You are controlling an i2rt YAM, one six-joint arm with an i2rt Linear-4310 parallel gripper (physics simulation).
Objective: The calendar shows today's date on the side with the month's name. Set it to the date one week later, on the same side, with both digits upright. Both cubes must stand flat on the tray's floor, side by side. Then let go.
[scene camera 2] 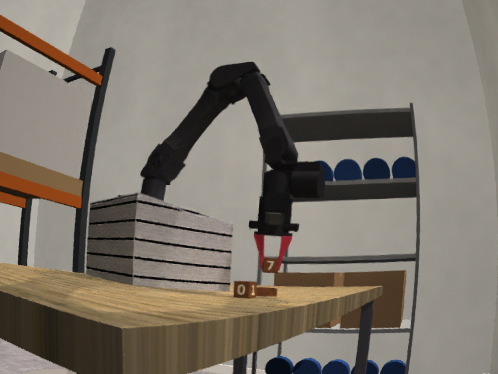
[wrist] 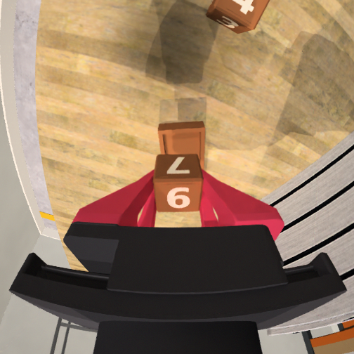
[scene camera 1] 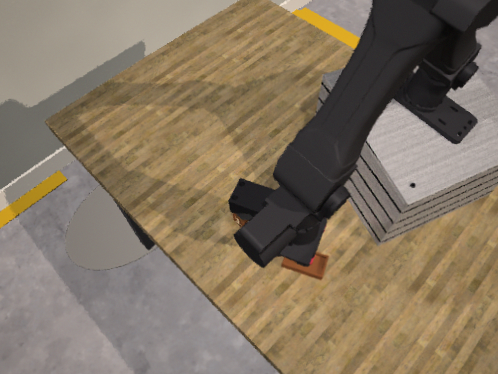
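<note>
My gripper (scene camera 2: 271, 268) (wrist: 177, 175) is shut on a brown cube (scene camera 2: 270, 265) (wrist: 178, 182), held above the table. The held cube shows an upright 7 in scene camera 2; the wrist view shows a 9-shaped digit and an upside-down 7. The brown tray (scene camera 1: 320, 267) (scene camera 2: 268, 291) (wrist: 181, 125) lies on the table, beyond and partly behind the held cube in the wrist view. Its visible floor part is bare. A second cube (scene camera 1: 239, 220) (scene camera 2: 245, 289) (wrist: 240, 14) stands on the table, apart from the tray, showing 0 and 1 in scene camera 2, 4 and 3 in the wrist view. The arm mostly hides it in scene camera 1.
The wooden table (scene camera 1: 165, 165) (scene camera 2: 200, 311) (wrist: 100, 100) carries a layered grey block (scene camera 1: 440, 175) (scene camera 2: 182, 250) (wrist: 320, 215) under the arm's base. The table's long edge runs past the tray in scene camera 1. A shelf rack (scene camera 2: 416, 225) stands behind the table.
</note>
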